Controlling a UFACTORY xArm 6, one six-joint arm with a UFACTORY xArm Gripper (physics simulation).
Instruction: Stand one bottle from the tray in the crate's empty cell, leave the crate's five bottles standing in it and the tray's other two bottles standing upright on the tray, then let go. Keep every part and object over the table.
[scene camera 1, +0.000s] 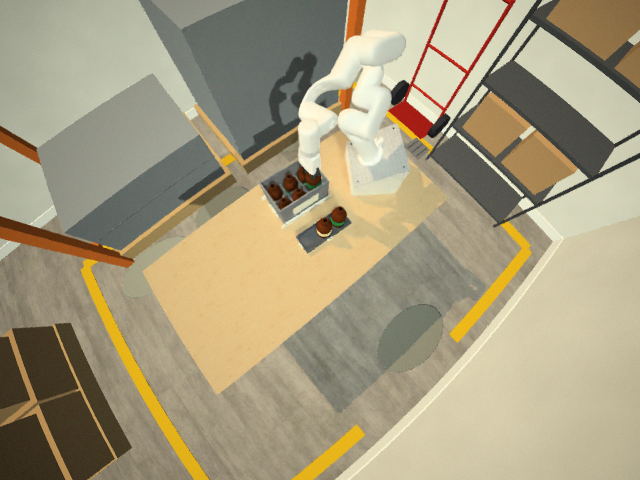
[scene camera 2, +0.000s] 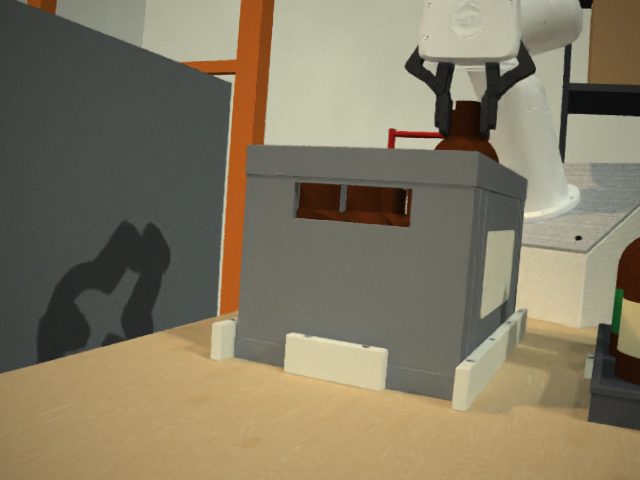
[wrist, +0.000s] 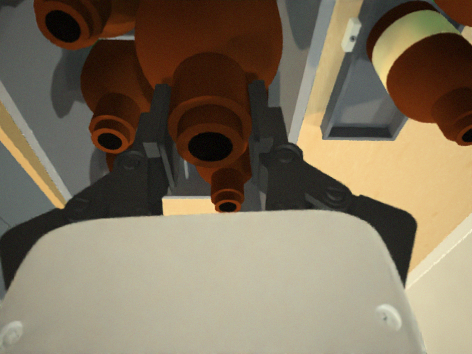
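My gripper is shut on the neck of a brown bottle with a green band. This bottle looks upright, its lower part inside the crate, in the tray-side cell nearest the arm's base; its shoulder shows above the rim, and its bottom is hidden. Other brown bottles stand in the crate's cells. On the tray stand a cream-banded bottle and a green-banded bottle, both upright.
White blocks line the crate's foot on the wooden table. The arm's base block stands beside the crate's right end. A big grey cabinet stands behind the table. A red hand truck and a shelf rack stand beyond the base.
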